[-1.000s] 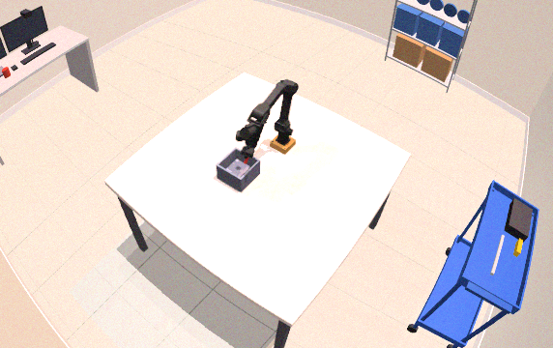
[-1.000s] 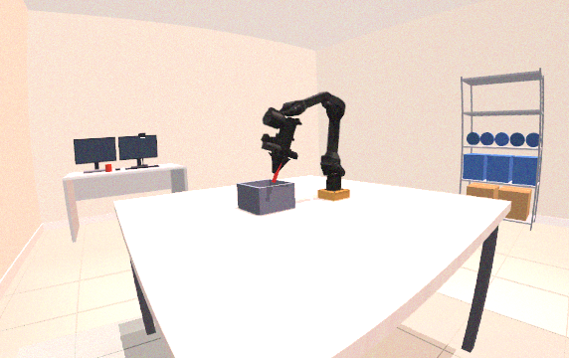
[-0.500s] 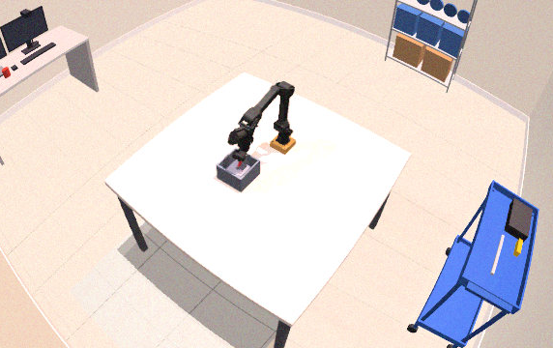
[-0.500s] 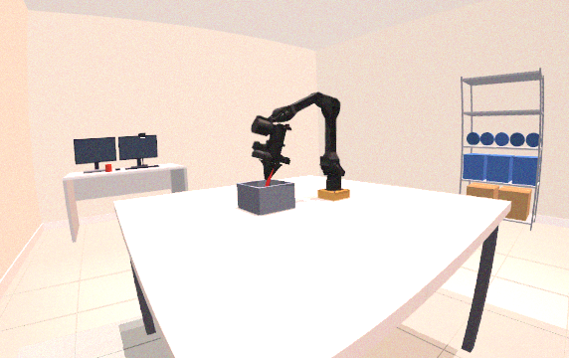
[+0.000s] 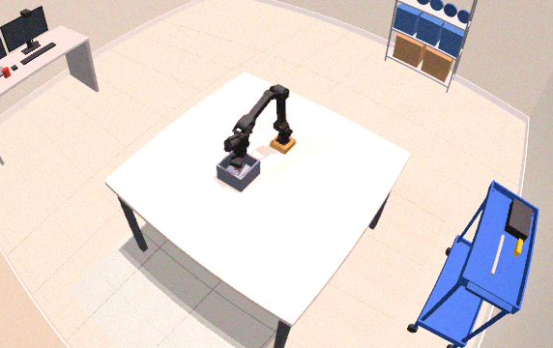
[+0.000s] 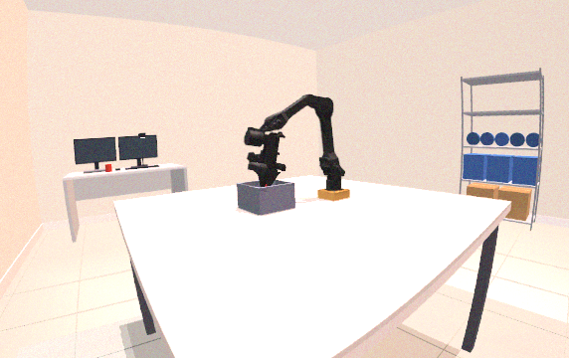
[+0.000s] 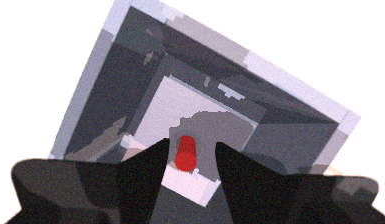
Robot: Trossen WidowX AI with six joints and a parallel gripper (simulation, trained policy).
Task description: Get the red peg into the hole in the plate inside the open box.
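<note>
Now: gripper tip 10 mm to the right of the red peg and 10 mm above it. Also, from my gripper tip: grey box: 10 mm to the left, 50 mm below.
</note>
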